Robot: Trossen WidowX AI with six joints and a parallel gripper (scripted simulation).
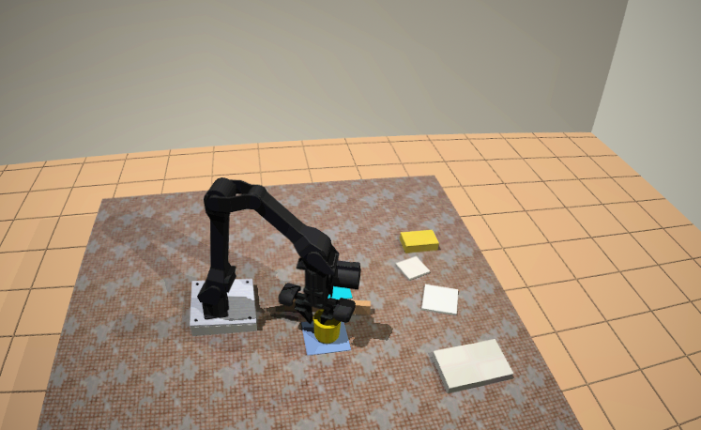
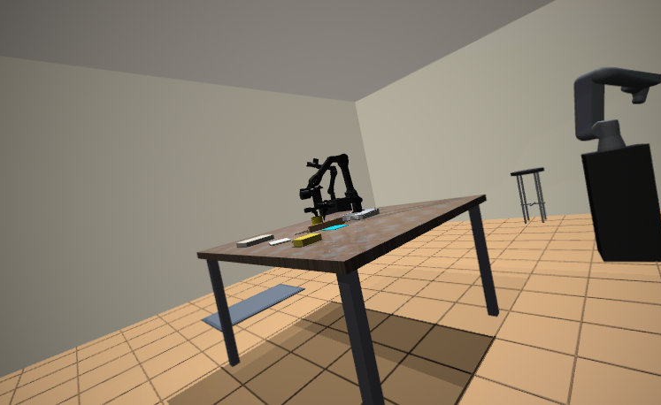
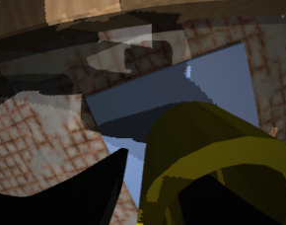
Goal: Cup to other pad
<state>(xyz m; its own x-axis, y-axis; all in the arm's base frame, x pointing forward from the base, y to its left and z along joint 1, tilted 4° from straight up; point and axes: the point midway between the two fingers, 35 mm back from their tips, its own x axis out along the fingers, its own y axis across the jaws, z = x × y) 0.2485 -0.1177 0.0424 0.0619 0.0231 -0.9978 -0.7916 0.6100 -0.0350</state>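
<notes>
The light blue pad is 2 cm ahead of my gripper tip, 2 cm to the right of it and 4 cm below it. The rest, counted from my gripper tip: wooden bar 5 cm ahead, 7 cm to the left, 3 cm below; white slab 34 cm ahead, 24 cm to the right, 2 cm below; yellow cup 2 cm ahead, 2 cm to the right.
</notes>
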